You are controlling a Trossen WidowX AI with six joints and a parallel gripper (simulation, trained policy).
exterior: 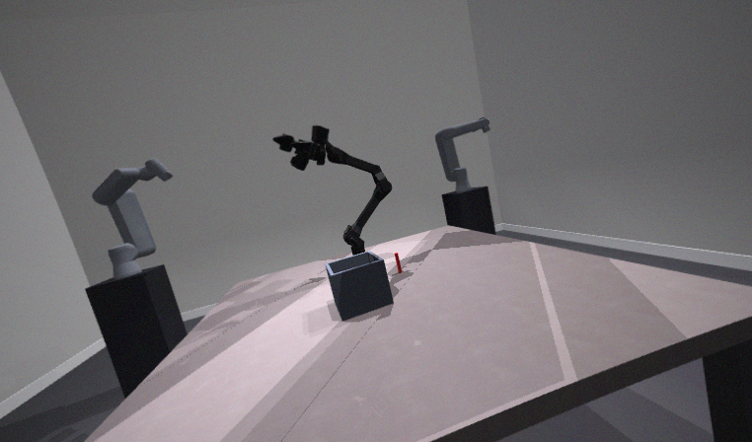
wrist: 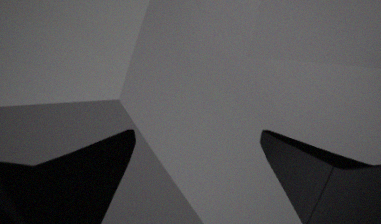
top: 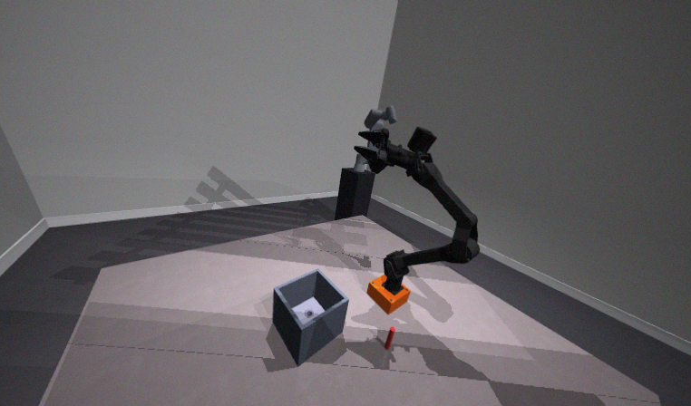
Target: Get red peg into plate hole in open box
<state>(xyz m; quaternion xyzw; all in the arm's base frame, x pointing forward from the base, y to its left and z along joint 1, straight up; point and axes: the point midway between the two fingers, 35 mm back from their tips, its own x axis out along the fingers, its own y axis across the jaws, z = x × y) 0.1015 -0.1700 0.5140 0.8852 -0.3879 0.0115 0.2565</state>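
The red peg is 40 mm ahead of my gripper tip, 310 mm to the left of it and 540 mm below it.
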